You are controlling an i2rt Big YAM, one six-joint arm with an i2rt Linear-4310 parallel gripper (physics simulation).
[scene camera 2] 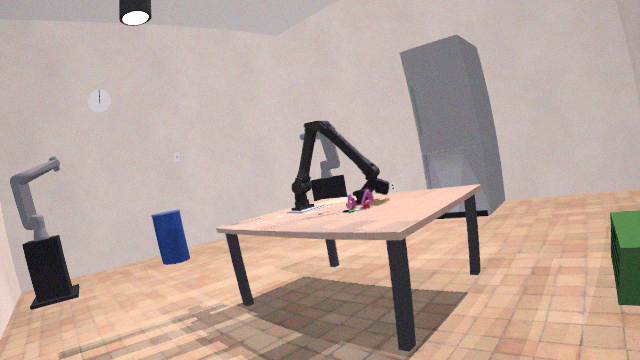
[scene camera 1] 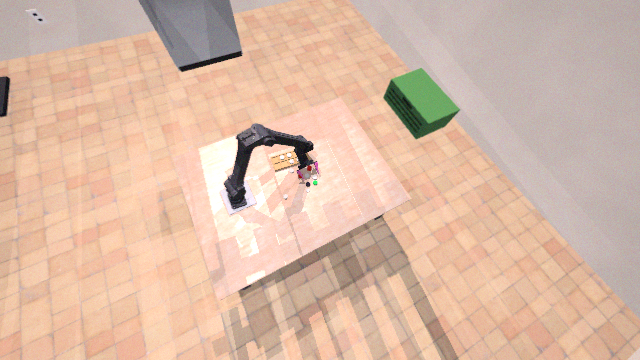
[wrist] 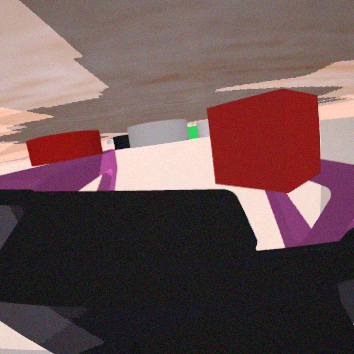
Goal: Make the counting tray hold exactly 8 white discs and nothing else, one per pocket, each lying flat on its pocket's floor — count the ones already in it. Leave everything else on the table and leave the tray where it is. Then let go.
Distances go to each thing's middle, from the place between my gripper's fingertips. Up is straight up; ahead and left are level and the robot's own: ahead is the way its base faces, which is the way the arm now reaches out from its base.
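Red disc (wrist: pixel 46 149): 4 cm to the left of my hand, 6 cm behind it, 2 cm below it. Red cube (wrist: pixel 270 141): 7 cm to the left of my hand, 1 cm ahead of it, 1 cm below it.
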